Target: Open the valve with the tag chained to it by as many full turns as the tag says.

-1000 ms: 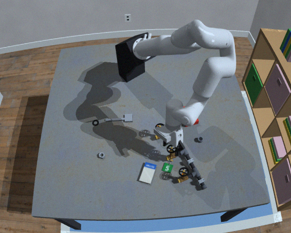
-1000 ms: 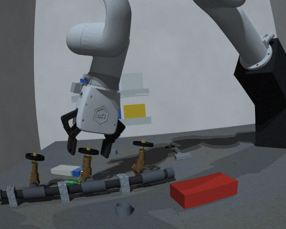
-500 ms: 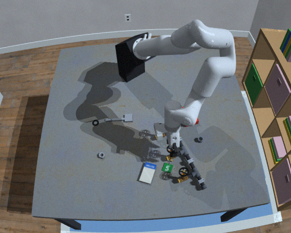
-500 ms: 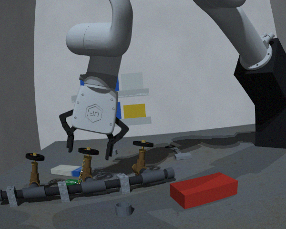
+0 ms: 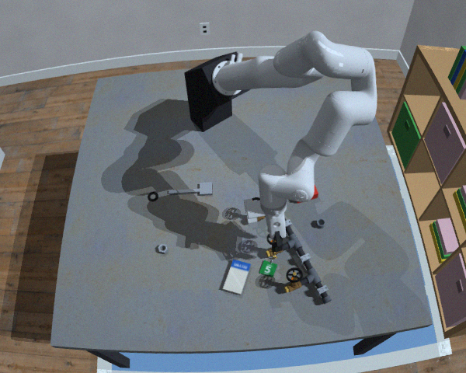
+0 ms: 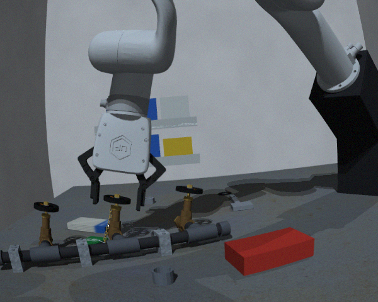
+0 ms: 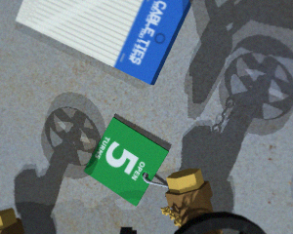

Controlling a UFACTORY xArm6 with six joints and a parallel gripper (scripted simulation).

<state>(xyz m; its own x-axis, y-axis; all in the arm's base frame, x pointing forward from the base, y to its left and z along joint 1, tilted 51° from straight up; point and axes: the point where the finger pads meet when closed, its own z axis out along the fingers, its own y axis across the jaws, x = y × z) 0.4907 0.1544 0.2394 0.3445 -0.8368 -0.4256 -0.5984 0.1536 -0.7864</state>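
Right now my hand is 6 cm short of the green tag and 9 cm above it. Also, from my hand: notepad (13 cm ahead, 9 cm to the right, 8 cm below); then grey flat tool (16 cm behind, 32 cm to the right, 8 cm below); then red block (27 cm behind, 5 cm to the left, 7 cm below).
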